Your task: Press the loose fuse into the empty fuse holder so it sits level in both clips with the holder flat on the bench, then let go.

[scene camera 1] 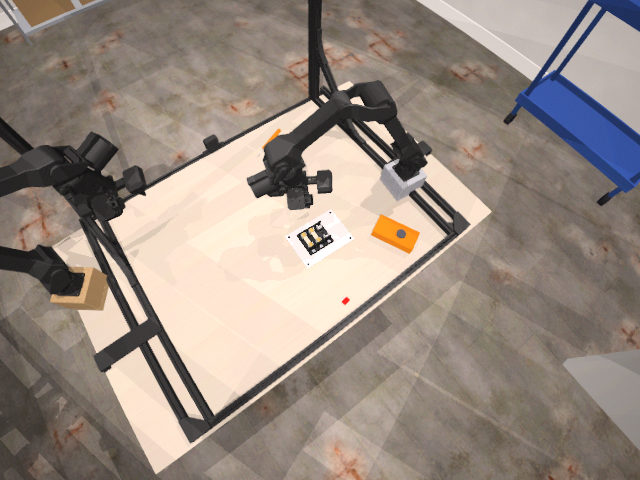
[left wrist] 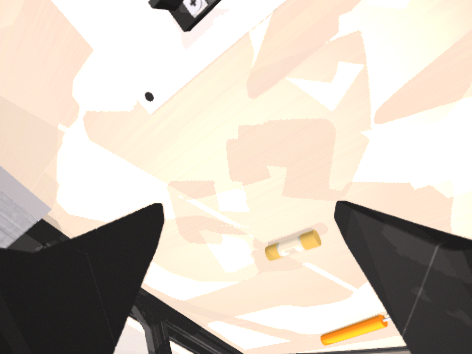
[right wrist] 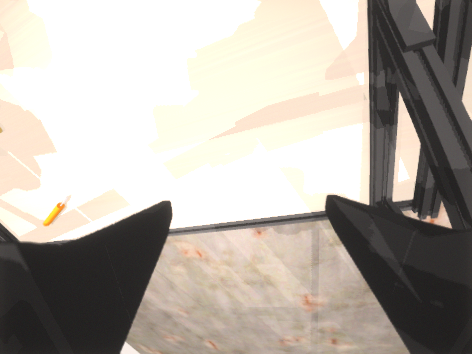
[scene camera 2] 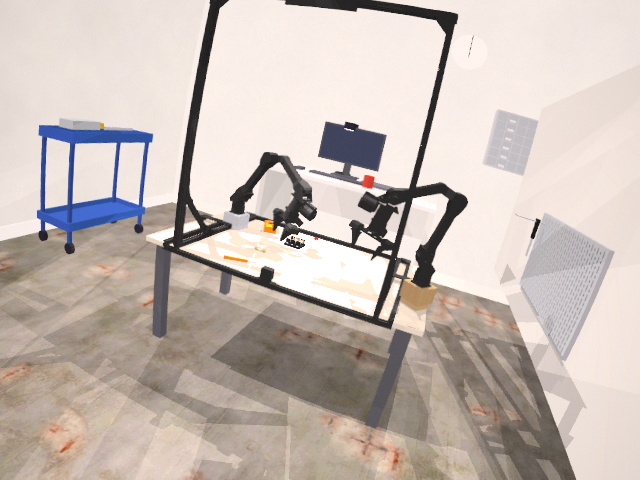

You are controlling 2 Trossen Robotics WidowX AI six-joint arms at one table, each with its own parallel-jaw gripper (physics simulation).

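Where they show: left gripper, between the fingertips: (left wrist: 250,210) (scene camera 2: 276,235); right gripper, between the fingertips: (scene camera 1: 131,201) (right wrist: 249,204) (scene camera 2: 361,254); left arm's base, origin of its link: (scene camera 1: 405,170) (scene camera 2: 237,212); right arm's base, origin of its link: (scene camera 1: 71,284) (scene camera 2: 420,283).
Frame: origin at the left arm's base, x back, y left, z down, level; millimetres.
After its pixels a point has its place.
The loose fuse (left wrist: 293,245) @(x -294, y -182, z 65 mm) (scene camera 2: 260,248) @(x -292, y -190, z 63 mm), cream with gold end caps, lies on the bench; in scene camera 1 it does not show. My left gripper (left wrist: 250,210) @(x -310, y -91, z 14 mm) (scene camera 2: 279,232) @(x -310, y -91, z 14 mm) is open and empty, above the bench; the fuse shows between its fingers, nearer the right-hand one in the left wrist view. The black fuse holder (scene camera 1: 315,238) (scene camera 2: 295,241) @(x -358, y 19, z 48 mm) (left wrist: 186,19) @(x -316, y -2, z 65 mm) is on a white plate (scene camera 1: 338,246) @(x -300, y 92, z 75 mm) (left wrist: 112,82), with cream fuses in part of it and dark clips at its right side in scene camera 1. My right gripper (right wrist: 249,204) @(x -765, y -245, z -84 mm) (scene camera 2: 364,250) @(x -765, y -245, z -84 mm) is open and empty, away from the fuse and holder.
An orange screwdriver (scene camera 1: 271,138) @(x -293, y -373, z 64 mm) (scene camera 2: 235,258) @(x -294, y -380, z 66 mm) (left wrist: 354,330) @(x -298, y -365, z 67 mm) (right wrist: 54,214) @(x -308, y -369, z 64 mm) lies near the frame rail. An orange block (scene camera 1: 385,230) @(x -157, y 127, z 47 mm) (scene camera 2: 269,226) @(x -152, y 101, z 47 mm) with a dark round spot is right of the plate in scene camera 1. A small red piece (scene camera 1: 345,300) @(x -370, y 244, z 71 mm) (scene camera 2: 316,238) @(x -373, y 242, z 70 mm) lies near another rail.
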